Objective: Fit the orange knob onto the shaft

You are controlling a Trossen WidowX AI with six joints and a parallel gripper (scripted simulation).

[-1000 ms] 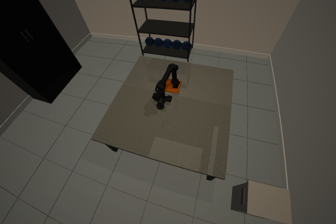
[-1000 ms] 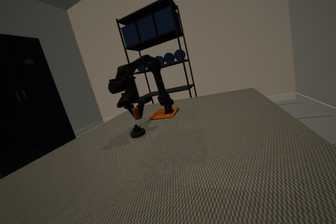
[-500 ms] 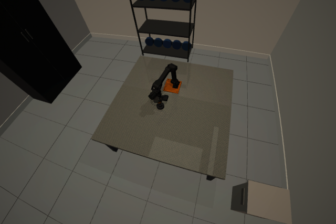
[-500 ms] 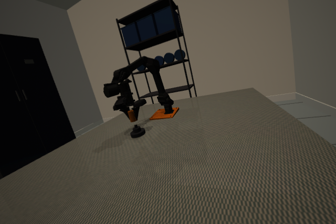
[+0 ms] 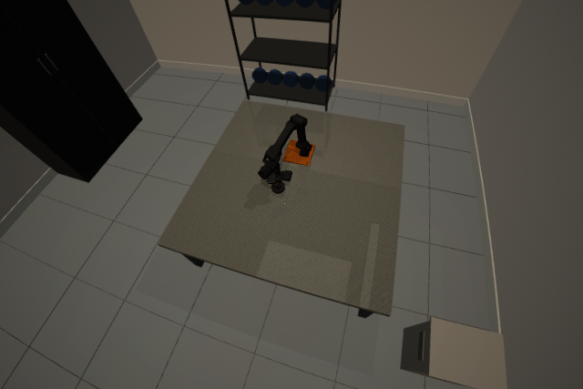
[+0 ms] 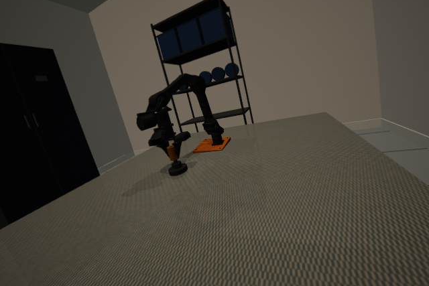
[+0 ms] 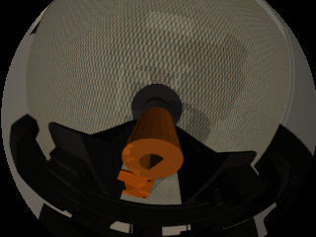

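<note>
My gripper tip is 20 mm below the orange knob. Round my gripper tip: pedestal 40 mm below.
</note>
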